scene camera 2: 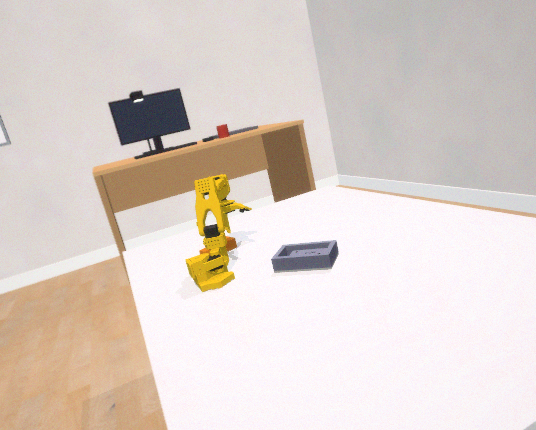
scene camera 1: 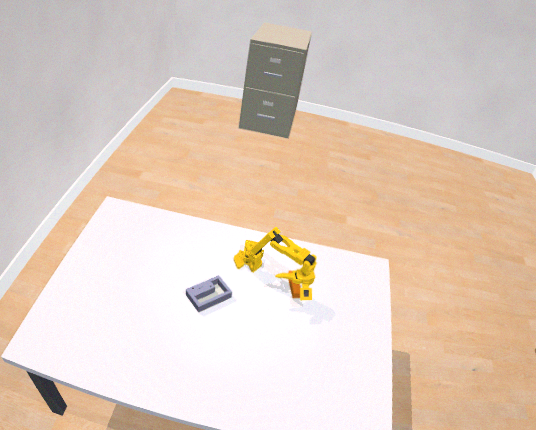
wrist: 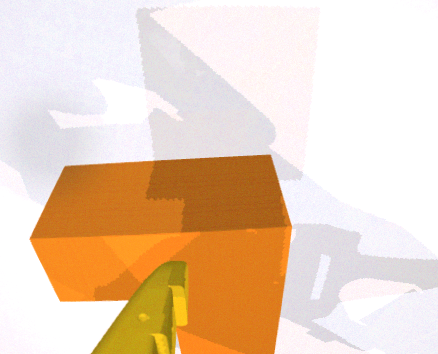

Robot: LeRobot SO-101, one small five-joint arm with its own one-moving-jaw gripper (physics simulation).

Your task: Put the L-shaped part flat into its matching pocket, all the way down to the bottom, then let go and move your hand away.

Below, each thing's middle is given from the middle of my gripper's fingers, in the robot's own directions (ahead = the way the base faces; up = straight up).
The orange L-shaped part [wrist: 105,227] lies 7 cm behind my hand, 4 cm to the left of it and 11 cm below it. The rest, counted from my hand: grey pocket block [scene camera 2: 321,255] 7 cm ahead, 27 cm to the right, 11 cm below.
